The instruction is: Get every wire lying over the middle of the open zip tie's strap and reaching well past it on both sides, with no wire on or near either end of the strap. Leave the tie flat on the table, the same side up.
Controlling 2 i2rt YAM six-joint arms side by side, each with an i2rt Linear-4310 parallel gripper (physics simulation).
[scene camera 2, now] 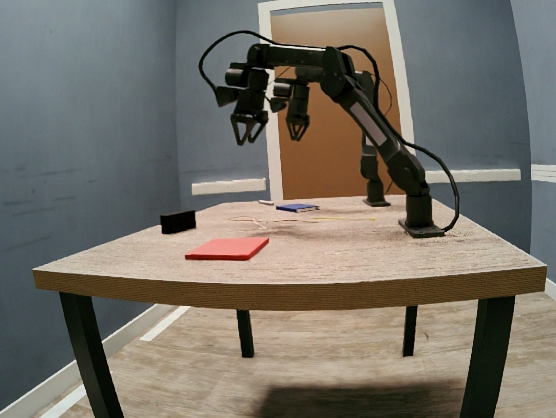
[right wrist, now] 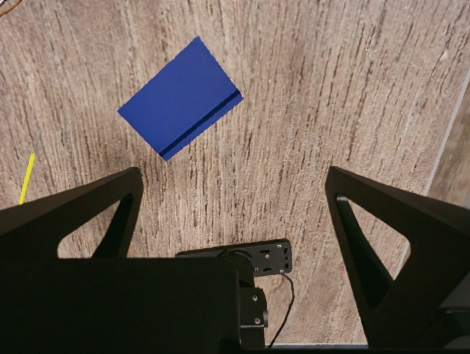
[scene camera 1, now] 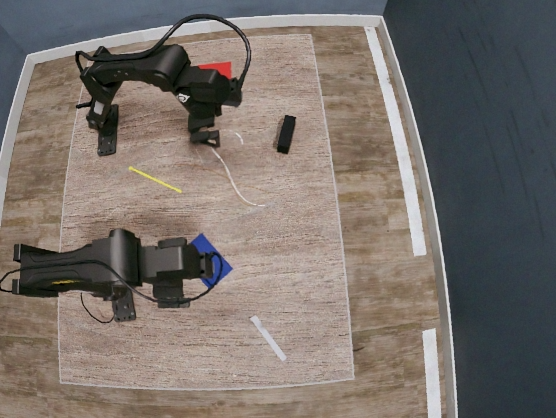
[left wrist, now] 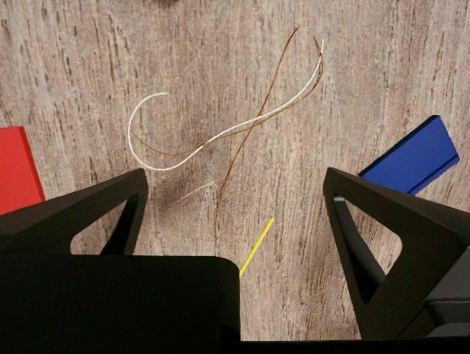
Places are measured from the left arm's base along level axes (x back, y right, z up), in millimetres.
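Pixels of known places: left gripper, fingertip midpoint: (scene camera 2: 245,144) (scene camera 1: 218,131) (left wrist: 235,177); right gripper, fingertip midpoint: (scene camera 2: 295,140) (right wrist: 234,176); left arm's base, link origin: (scene camera 2: 419,229) (scene camera 1: 108,130); right arm's base, link origin: (scene camera 2: 376,203) (right wrist: 234,260) (scene camera 1: 120,288).
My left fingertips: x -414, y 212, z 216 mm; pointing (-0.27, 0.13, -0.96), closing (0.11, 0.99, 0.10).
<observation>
For each thing: its top centre in the pictures, then the offset to it from my left fingertips. "spot": a spot on its surface instead.
- yellow zip tie, surface spot: (left wrist: 257,245) (right wrist: 25,184) spot: dx +200, dy +35, dz -214 mm
- curved white wire, surface spot: (left wrist: 232,127) spot: dx +6, dy +17, dz -213 mm
- blue block, top centre: (right wrist: 180,104) (left wrist: 412,168) (scene camera 1: 205,261) (scene camera 2: 296,206) dx +101, dy +285, dz -204 mm
- red block, top centre: (scene camera 2: 228,245) (scene camera 1: 213,79) dx +22, dy -330, dz -206 mm
- black block, top centre: (scene camera 2: 177,212) (scene camera 1: 287,130) dx -188, dy -62, dz -166 mm
- white strip, top centre: (scene camera 1: 268,338) (scene camera 2: 265,201) dx -43, dy +525, dz -206 mm
The yellow zip tie (scene camera 1: 155,179) (scene camera 2: 345,218) (left wrist: 257,245) (right wrist: 27,179) lies straight and flat between the arm bases; a small head shows at its arm-base-side end in scene camera 1. A curved white wire (scene camera 1: 231,181) (left wrist: 232,127) lies apart from it. One brown wire (left wrist: 172,154) runs closely along the white wire; a second brown wire (left wrist: 233,159) crosses both. No wire lies over the visible tie. My left gripper (scene camera 1: 205,139) (scene camera 2: 246,142) (left wrist: 235,177) is open and empty, high above the table near the wires. My right gripper (scene camera 2: 298,138) (right wrist: 234,176) is open and empty, high near the blue block.
A blue block (scene camera 1: 223,267) (scene camera 2: 297,207) (left wrist: 410,160) (right wrist: 175,100) lies partly under the right arm in scene camera 1. A red block (scene camera 1: 225,67) (scene camera 2: 227,248) (left wrist: 17,170) lies past the left arm. A black block (scene camera 1: 286,134) (scene camera 2: 178,222) and a white strip (scene camera 1: 268,338) (scene camera 2: 266,202) lie farther out.
</observation>
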